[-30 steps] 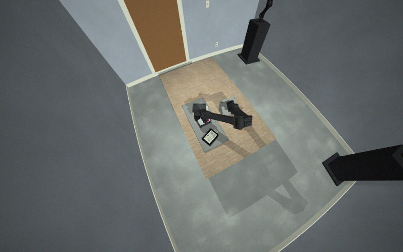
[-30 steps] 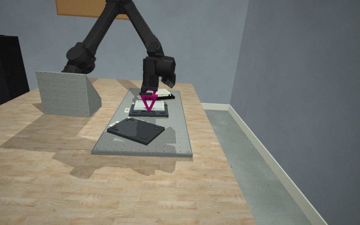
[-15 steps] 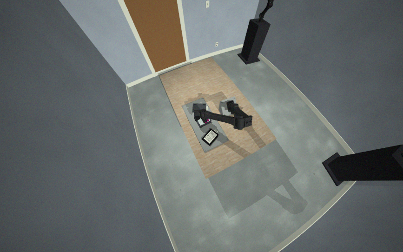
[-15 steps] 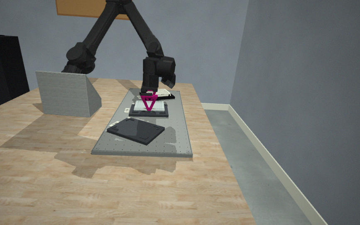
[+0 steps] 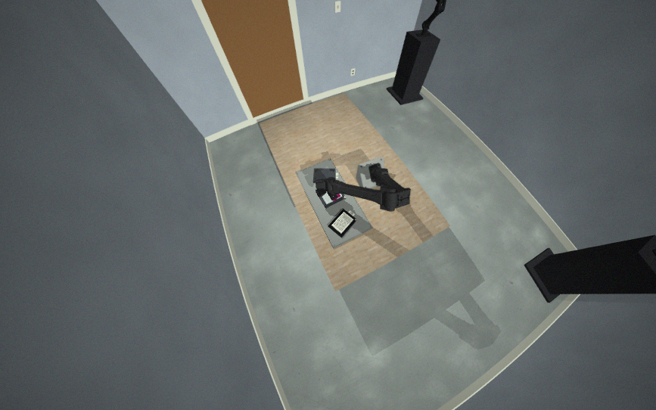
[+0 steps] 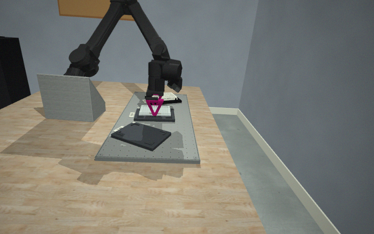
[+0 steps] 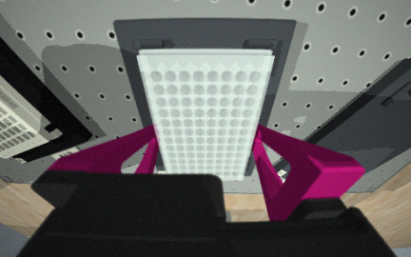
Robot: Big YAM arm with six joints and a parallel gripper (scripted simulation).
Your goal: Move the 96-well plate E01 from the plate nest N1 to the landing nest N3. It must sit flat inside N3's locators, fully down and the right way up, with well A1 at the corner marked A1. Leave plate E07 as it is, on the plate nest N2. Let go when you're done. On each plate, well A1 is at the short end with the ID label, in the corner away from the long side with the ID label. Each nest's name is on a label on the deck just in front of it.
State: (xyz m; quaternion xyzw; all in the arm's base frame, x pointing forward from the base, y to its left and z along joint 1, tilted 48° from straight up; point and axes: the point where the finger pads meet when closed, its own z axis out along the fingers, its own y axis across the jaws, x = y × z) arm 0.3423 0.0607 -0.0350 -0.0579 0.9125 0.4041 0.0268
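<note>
The dark nest N3 lies 20 mm below my hand. The rest, counted from my hand: dark plate nest N1: 10 mm behind, 190 mm to the right, 20 mm below; then N1 label: 100 mm behind, 150 mm to the right, 30 mm below; then N2 label: 80 mm behind, 170 mm to the left, 30 mm below.
</note>
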